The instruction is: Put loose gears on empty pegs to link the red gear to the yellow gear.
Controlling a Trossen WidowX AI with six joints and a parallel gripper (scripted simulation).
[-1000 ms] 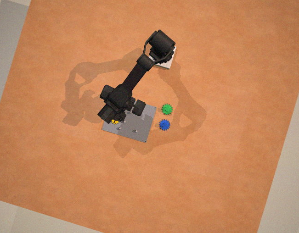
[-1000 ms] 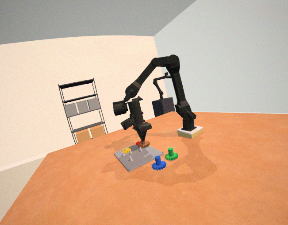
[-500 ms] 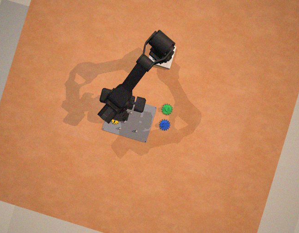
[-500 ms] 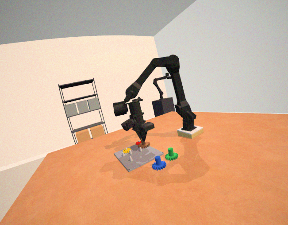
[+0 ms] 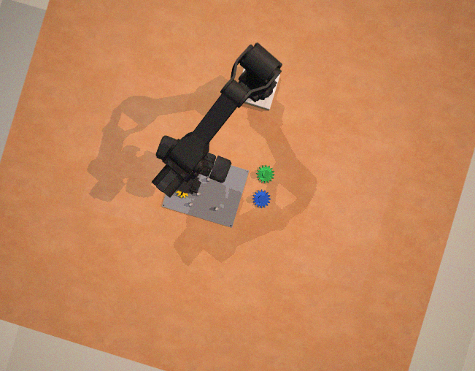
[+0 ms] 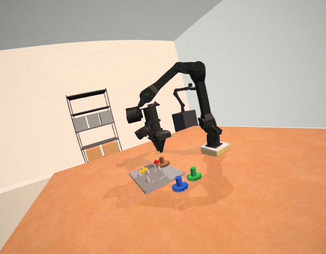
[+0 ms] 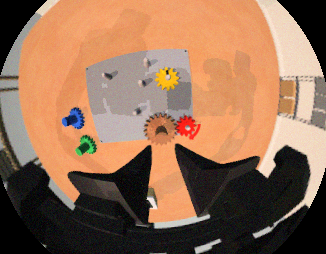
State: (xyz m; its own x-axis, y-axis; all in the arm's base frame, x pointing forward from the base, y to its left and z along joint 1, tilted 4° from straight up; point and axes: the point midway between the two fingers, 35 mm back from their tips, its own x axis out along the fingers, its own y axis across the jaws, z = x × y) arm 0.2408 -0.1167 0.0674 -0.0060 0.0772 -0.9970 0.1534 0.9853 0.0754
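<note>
My gripper tip is now 50 mm above the brown gear. Round my gripper tip: red arrow 20 mm behind, 70 mm to the right, 60 mm below; red gear 50 mm to the right, 60 mm below; yellow gear 90 mm ahead, 30 mm to the right, 60 mm below.
</note>
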